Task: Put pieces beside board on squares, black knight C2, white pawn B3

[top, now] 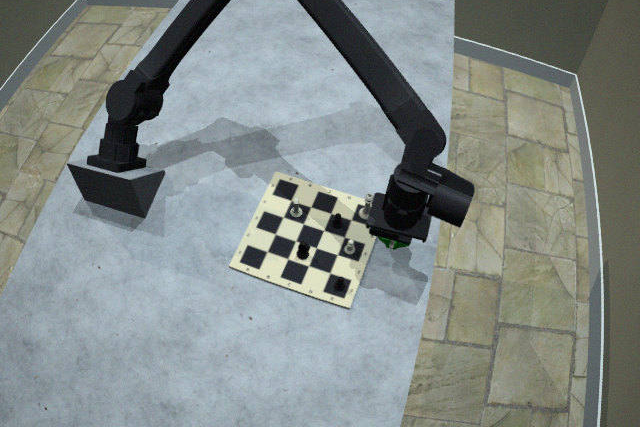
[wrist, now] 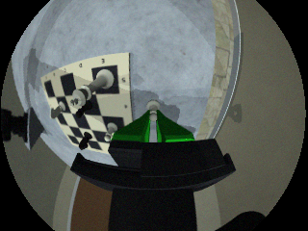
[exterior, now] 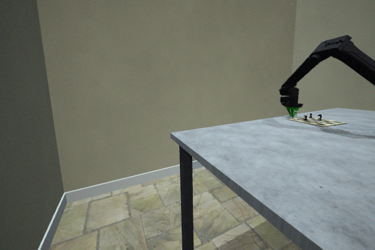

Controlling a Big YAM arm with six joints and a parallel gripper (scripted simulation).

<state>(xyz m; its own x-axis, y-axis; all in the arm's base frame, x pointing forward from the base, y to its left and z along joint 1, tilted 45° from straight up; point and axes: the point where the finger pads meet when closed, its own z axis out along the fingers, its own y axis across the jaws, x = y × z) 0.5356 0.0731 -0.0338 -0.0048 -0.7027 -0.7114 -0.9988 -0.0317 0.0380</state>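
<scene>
Now: hand 140 mm past the chessboard, 20 mm to the left of it and 10 mm above it. From my hand the other things lie so: tall white piece: 60 mm behind, 50 mm to the left, 20 mm above; black knight: 140 mm behind, 60 mm to the right, 10 mm above.
</scene>
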